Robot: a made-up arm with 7 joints.
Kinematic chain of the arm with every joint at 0, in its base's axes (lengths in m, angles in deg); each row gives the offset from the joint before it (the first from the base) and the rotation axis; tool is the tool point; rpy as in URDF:
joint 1: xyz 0 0 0.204 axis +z
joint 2: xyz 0 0 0 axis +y
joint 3: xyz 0 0 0.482 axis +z
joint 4: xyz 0.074 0 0 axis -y
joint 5: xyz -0.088 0 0.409 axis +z
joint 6: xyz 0 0 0 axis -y
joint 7: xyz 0.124 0 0 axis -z
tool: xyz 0 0 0 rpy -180 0 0
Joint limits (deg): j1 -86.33..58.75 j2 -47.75..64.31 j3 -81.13..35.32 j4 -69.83..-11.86 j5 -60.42..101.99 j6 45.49..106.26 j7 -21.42..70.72
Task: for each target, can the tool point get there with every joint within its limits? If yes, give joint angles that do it. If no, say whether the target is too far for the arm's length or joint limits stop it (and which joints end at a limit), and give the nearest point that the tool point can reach.
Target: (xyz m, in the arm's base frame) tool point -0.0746 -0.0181 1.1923
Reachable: yes | joints -48.94 -26.72 -9.25 -49.16 25.22 91.00 25.96
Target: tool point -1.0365 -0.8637 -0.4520
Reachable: no: too far | nearest point -0.3656 -0.7863 0.1745 | short by 0.921 m
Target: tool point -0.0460 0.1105 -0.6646
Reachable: no: joint limits stop it (at a limit: joint 1, joint 2, joint 4, joint 6) | nearest point 0.3722 0.7363 0.0040 | short by 1.007 m
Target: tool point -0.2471 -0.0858 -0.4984
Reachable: no: joint limits stop it (at a limit: joint 1, joint 2, joint 4, joint 6) | nearest point -0.1399 -0.8195 0.0324 | short by 0.912 m
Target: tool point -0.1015 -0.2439 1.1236
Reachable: yes | joints 16.42 -34.06 -29.59 -46.23 6.84 58.41 -3.07
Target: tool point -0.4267 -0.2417 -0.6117
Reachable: no: joint limits stop it (at a limit: joint 1, joint 2, joint 4, joint 6) | nearest point -0.2028 -0.8113 0.0579 | short by 0.907 m
